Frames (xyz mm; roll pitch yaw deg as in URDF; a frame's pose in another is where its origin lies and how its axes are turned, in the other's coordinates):
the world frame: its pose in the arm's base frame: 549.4 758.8 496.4 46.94 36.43 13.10
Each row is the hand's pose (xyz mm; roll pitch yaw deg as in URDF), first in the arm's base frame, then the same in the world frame.
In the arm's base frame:
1: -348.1 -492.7 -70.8 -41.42 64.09 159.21
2: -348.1 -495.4 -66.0 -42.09 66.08 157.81
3: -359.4 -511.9 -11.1 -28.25 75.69 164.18
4: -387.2 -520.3 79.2 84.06 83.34 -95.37
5: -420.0 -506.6 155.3 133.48 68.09 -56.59
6: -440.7 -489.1 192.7 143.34 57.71 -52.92
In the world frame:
1: -594.7 -1529.1 -39.0 97.02 55.01 -65.01
2: -598.1 -1528.4 -34.7 100.04 53.85 -62.04
3: -642.5 -1511.7 -0.7 112.90 45.02 -55.40
4: -719.5 -1472.5 38.5 128.67 28.70 -50.30
5: -787.9 -1426.1 53.5 140.91 11.62 -48.02
6: -823.1 -1396.3 51.6 147.56 1.13 -47.40

